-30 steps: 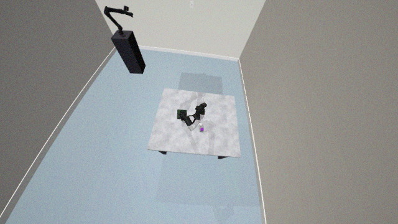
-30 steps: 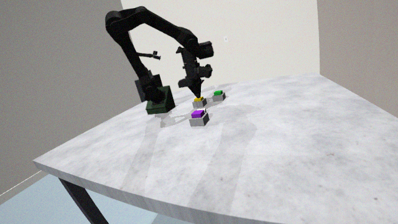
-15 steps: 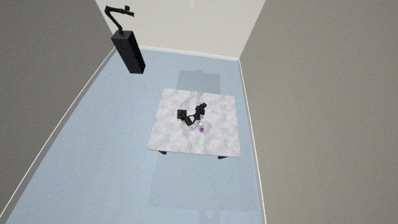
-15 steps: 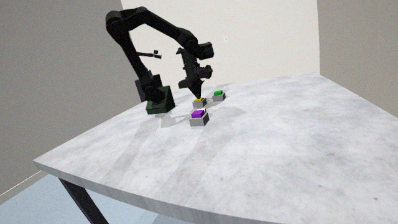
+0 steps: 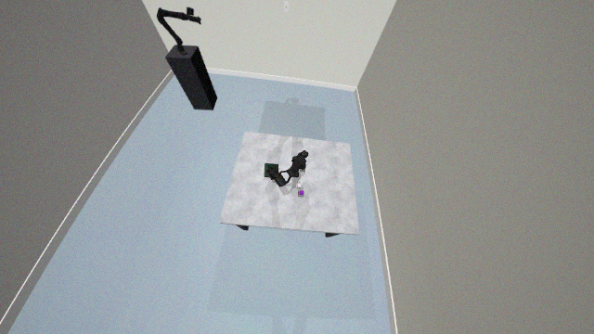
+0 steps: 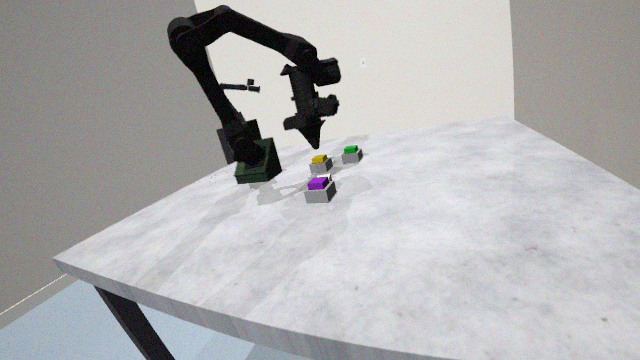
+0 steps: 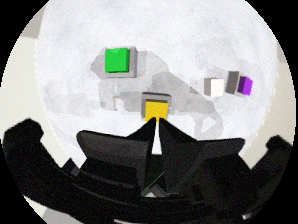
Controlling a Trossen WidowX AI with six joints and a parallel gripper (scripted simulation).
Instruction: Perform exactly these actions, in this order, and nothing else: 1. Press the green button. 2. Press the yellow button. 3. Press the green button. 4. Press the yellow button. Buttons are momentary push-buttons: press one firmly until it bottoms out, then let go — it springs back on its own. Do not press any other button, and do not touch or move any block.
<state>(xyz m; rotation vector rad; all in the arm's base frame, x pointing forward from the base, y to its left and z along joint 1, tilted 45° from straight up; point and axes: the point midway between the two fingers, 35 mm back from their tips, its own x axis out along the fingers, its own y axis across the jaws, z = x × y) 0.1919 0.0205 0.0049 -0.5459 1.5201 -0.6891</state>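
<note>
The yellow button is 3 cm below my gripper tip. Also, from my gripper tip: green button: 8 cm ahead, 6 cm to the left, 3 cm below; purple button: 19 cm to the right, 6 cm ahead, 3 cm below.
</note>
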